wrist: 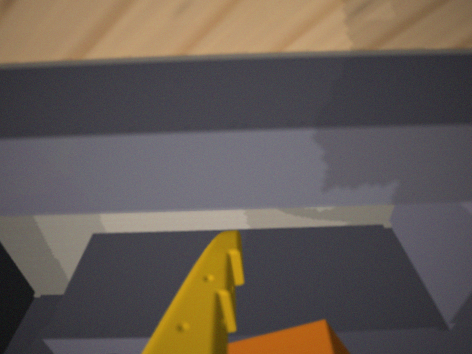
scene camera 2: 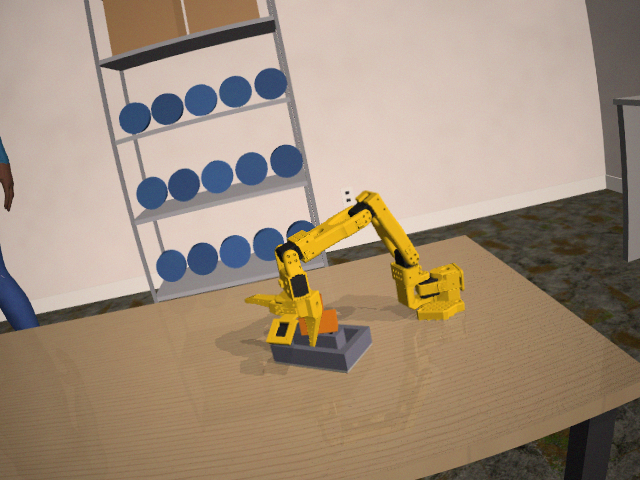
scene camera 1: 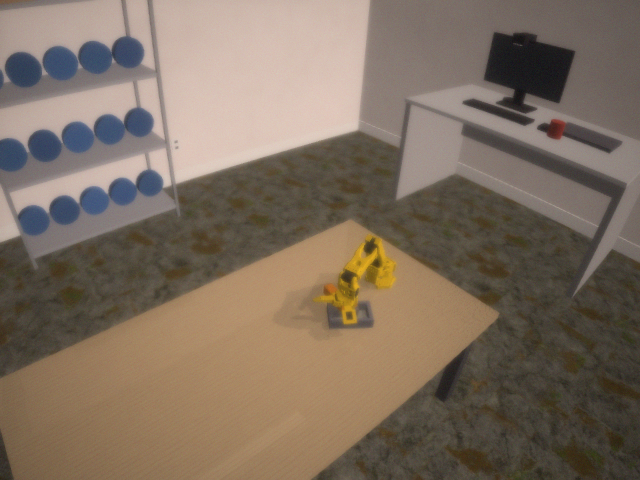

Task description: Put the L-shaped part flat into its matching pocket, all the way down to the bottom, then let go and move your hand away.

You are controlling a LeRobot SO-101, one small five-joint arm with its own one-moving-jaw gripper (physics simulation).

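Pixels of known places: hand at its tool point: (wrist: 241, 249) (scene camera 2: 311, 345); arm's base at its link origin: (scene camera 2: 426, 310) (scene camera 1: 375, 282).
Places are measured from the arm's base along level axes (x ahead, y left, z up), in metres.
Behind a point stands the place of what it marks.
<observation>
The orange L-shaped part (scene camera 1: 329, 289) {y -0.023, x 0.210, z 0.065 m} (scene camera 2: 328, 321) {y 0.068, x 0.183, z 0.057 m} (wrist: 300, 342) {y 0.061, x 0.226, z 0.042 m} is at the pocket tray's back side, partly hidden behind my gripper. In scene camera 2 it stands up above the tray's rim and is not flat in the pocket; one corner shows at the bottom of the wrist view. The grey pocket tray (scene camera 1: 356, 324) {y 0.117, x 0.217, z 0.020 m} (scene camera 2: 310, 357) {y 0.111, x 0.224, z 0.022 m} (wrist: 200, 170) sits on the table. My gripper (scene camera 1: 333, 305) (scene camera 2: 279, 321) is fully open and empty, its moving jaw swung out to the left. The notched fixed jaw (wrist: 207, 300) {y 0.078, x 0.218, z 0.038 m} points down over the tray, just in front of the part. Whether it touches the part is unclear.
The wooden table (scene camera 1: 206, 372) {y -0.024, x 0.672, z 0.000 m} (scene camera 2: 206, 413) {y 0.184, x 0.398, z 0.000 m} carries the tray and the arm's base (scene camera 1: 381, 273) {y 0.017, x -0.003, z 0.050 m} (scene camera 2: 440, 308) {y 0.042, x -0.015, z 0.018 m}, which stands to the right behind the tray. A raised dark block (wrist: 320, 280) {y 0.050, x 0.228, z 0.023 m} lies inside the tray. A shelf unit and a desk stand away from the table.
</observation>
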